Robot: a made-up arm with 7 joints. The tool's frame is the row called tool.
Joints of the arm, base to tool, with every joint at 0 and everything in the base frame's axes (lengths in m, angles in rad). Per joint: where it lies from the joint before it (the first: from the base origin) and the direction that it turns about. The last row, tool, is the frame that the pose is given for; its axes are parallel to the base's.
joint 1: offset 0.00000 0.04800 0.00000 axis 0 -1 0
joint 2: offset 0.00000 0.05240 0.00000 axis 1 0 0
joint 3: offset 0.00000 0.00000 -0.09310 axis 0 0 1
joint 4: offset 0.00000 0.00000 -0.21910 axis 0 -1 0
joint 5: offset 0.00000 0.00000 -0.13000 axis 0 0 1
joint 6: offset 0.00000 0.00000 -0.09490 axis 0 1 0
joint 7: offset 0.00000 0.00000 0.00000 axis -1 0 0
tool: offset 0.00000 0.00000 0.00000
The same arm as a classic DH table. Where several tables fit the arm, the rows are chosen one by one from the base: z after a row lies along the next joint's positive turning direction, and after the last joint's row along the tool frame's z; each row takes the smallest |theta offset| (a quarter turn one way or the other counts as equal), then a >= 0, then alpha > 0; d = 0 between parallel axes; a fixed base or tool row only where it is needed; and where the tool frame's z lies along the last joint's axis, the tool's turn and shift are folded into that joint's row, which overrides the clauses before.
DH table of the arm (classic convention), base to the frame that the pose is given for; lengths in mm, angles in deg. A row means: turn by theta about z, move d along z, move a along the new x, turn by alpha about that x. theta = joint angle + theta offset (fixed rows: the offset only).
base (fixed): a 0; alpha 90; d 0; theta0 0
joint 1: a 0; alpha 90; d -100.4; theta0 90
joint 2: a 0; alpha 90; d 0; theta0 90
joint 3: a 0; alpha 90; d -312.2; theta0 90
joint 4: a 0; alpha -90; d 0; theta0 0
joint 5: a 0; alpha -90; d -224.9; theta0 0
joint 6: a 0; alpha 90; d 0; theta0 -90
joint 7: a 0; alpha 90; d 0; theta0 90
tool (fixed): a 0; alpha 0; d 0; theta0 -90

